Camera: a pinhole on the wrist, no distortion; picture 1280 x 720 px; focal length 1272.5 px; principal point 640.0 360.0 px. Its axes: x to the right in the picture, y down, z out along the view. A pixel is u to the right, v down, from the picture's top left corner.
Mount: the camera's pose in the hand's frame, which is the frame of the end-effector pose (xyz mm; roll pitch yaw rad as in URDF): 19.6 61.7 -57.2 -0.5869 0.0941 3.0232
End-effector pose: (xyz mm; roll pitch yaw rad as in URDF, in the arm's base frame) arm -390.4 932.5 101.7 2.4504 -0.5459 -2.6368
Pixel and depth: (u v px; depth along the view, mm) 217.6 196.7 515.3
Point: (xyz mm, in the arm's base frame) -741.8 885.9 -214.4
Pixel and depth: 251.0 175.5 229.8
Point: -534.2 930.4 4.0
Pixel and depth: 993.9 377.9 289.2
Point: -420.9 963.5 -113.0
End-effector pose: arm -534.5 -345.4 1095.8 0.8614 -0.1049 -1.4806
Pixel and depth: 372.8 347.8 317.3
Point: -767.6 -401.2 1151.6
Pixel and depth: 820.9 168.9 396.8
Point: -832.5 -269.5 1207.4
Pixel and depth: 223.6 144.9 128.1
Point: -576.4 -388.0 1146.6
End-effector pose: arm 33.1 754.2 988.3 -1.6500 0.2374 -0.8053
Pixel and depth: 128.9 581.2 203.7
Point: 169.7 765.7 1049.1
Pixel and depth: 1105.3 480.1 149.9
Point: 38.5 829.2 1021.4
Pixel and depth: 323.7 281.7 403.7
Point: 319.6 905.4 1093.6
